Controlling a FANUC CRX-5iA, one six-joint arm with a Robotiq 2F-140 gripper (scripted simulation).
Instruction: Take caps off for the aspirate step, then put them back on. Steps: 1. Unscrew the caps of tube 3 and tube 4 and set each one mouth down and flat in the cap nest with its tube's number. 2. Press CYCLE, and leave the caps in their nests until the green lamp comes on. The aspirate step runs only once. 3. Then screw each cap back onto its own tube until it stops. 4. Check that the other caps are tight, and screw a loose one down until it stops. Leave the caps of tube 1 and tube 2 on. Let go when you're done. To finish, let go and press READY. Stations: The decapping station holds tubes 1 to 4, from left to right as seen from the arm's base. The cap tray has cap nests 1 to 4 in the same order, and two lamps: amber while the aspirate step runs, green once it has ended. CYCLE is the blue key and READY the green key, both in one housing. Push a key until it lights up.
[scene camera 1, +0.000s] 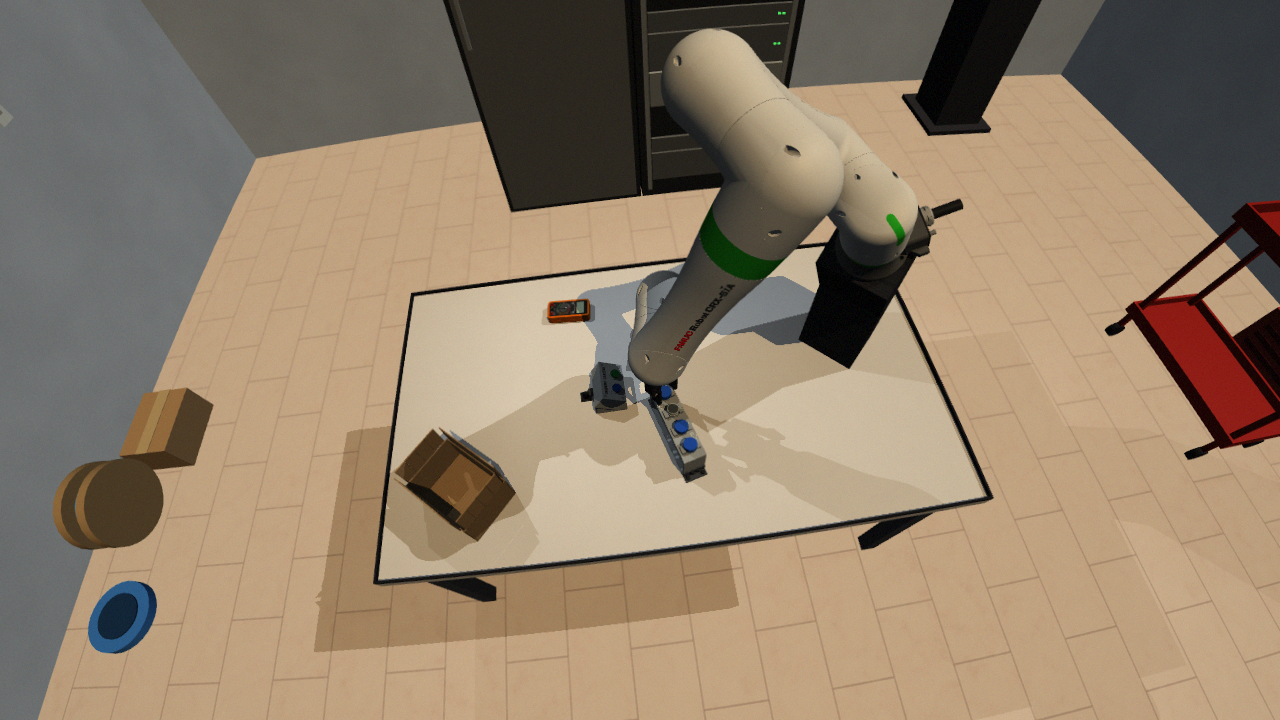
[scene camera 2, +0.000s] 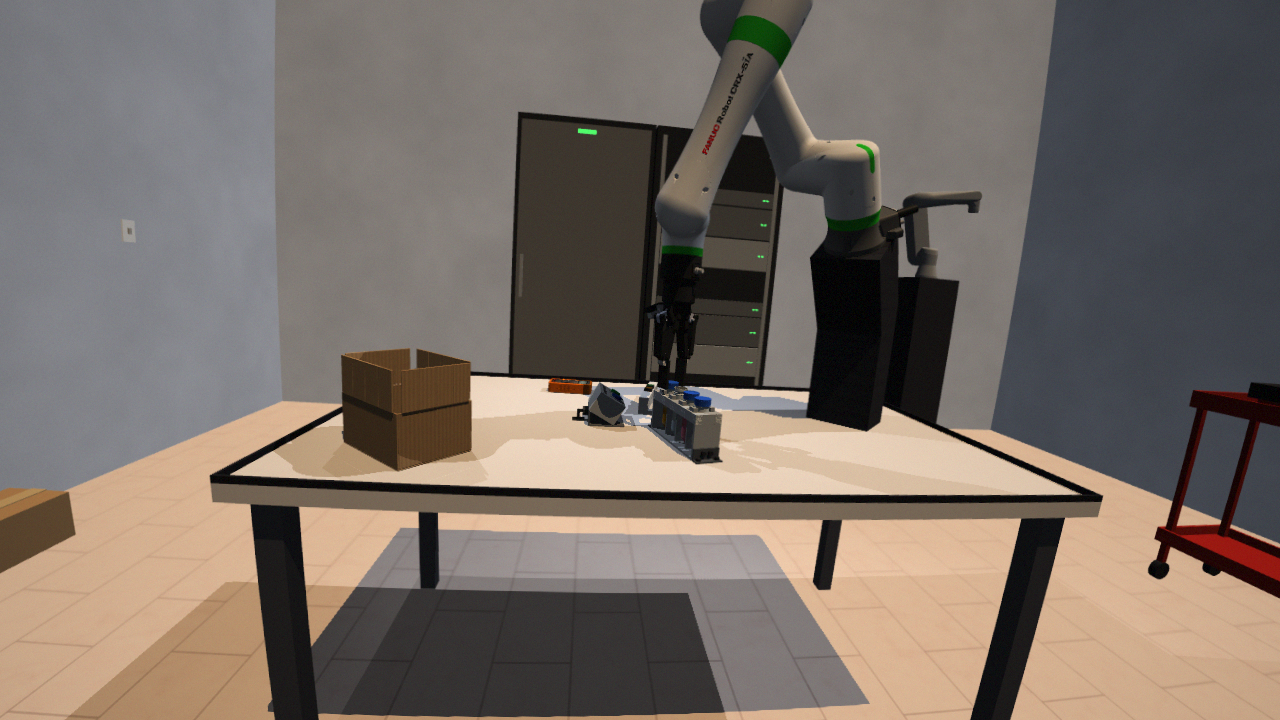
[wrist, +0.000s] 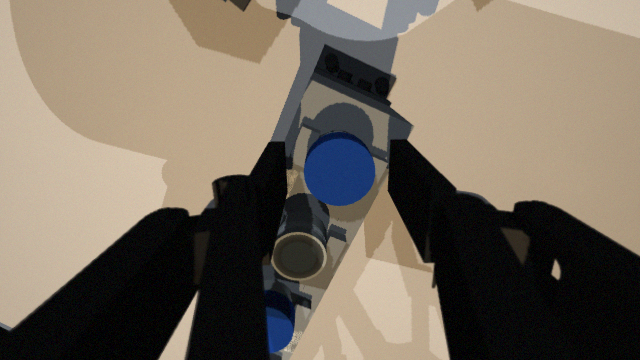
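Note:
Key housing and cardboard box visible. Gripper visible, in the wrist view too.

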